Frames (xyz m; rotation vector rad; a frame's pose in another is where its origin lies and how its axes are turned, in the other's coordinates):
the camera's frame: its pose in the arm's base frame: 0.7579 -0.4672 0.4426 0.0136 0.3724 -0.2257
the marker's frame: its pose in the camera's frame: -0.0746 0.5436 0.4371 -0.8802 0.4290 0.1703
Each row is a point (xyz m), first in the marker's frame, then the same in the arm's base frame.
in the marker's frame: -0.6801 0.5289 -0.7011
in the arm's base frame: -0.1392 0.1087 0.7830
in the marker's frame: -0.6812 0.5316 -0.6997
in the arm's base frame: -0.1401 0.1118 0.7828
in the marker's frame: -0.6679 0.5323 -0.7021
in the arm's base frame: -0.1332 0.1080 0.7718
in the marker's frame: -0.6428 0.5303 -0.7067
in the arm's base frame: -0.1189 0.0985 0.7529
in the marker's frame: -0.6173 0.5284 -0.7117
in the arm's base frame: -0.1046 0.0887 0.7335
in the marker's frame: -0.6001 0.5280 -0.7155
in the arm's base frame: -0.0955 0.0824 0.7197
